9 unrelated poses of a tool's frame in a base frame.
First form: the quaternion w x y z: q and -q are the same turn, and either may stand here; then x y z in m.
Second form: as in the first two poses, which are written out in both.
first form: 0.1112 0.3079 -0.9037 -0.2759 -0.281 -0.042 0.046
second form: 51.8 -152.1 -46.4 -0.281 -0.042 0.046
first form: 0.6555 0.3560 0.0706 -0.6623 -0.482 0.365 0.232
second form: 46.2 9.2 -86.0 -0.482 0.365 0.232
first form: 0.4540 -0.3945 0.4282 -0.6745 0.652 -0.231 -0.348
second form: -55.8 60.6 -95.4 0.652 -0.231 -0.348
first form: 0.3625 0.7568 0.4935 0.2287 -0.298 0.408 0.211
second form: 111.6 72.8 33.7 -0.298 0.408 0.211
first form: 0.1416 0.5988 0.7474 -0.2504 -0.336 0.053 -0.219
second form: 99.0 123.6 -41.4 -0.336 0.053 -0.219
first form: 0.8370 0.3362 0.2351 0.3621 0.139 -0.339 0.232
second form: 40.8 28.5 43.9 0.139 -0.339 0.232
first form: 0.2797 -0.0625 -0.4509 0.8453 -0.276 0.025 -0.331
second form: -9.6 -69.3 129.9 -0.276 0.025 -0.331
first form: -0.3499 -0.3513 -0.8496 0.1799 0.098 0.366 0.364
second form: 52.1 126.1 -26.7 0.098 0.366 0.364
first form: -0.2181 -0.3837 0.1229 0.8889 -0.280 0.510 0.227
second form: 60.9 -19.5 -141.0 -0.280 0.510 0.227
